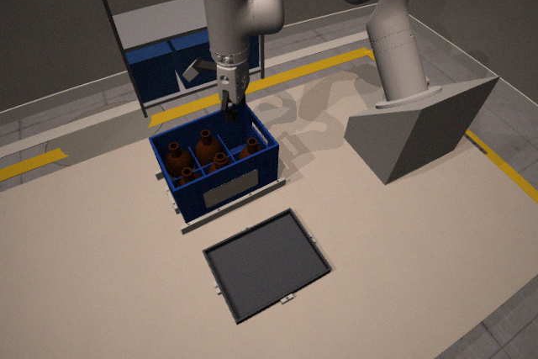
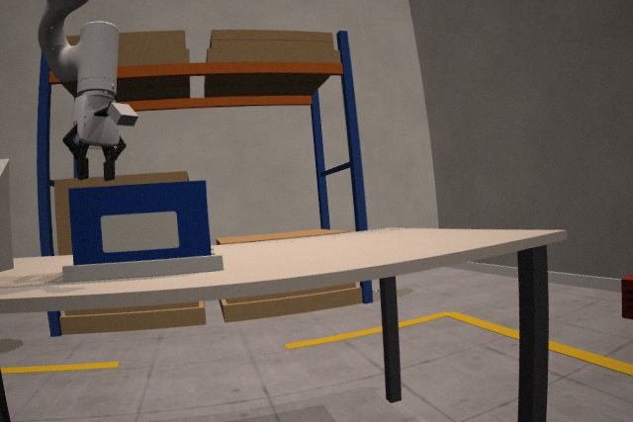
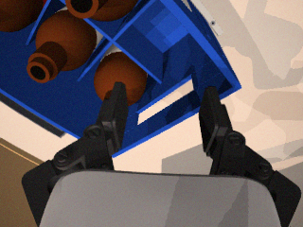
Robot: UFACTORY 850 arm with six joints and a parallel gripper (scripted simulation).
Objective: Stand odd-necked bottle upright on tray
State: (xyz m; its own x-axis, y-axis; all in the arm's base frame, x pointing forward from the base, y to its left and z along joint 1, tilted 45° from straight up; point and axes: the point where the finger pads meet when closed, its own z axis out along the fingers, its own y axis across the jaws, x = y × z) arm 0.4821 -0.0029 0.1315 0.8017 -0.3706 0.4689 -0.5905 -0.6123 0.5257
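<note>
The crate lies 13 cm below my hand, 8 cm ahead of it and 6 cm to the left of it. Also, from my hand: brown bottle: 12 cm below, 10 cm to the left, 8 cm ahead; then dark grey tray: 33 cm to the left, 20 cm below, 5 cm ahead.
</note>
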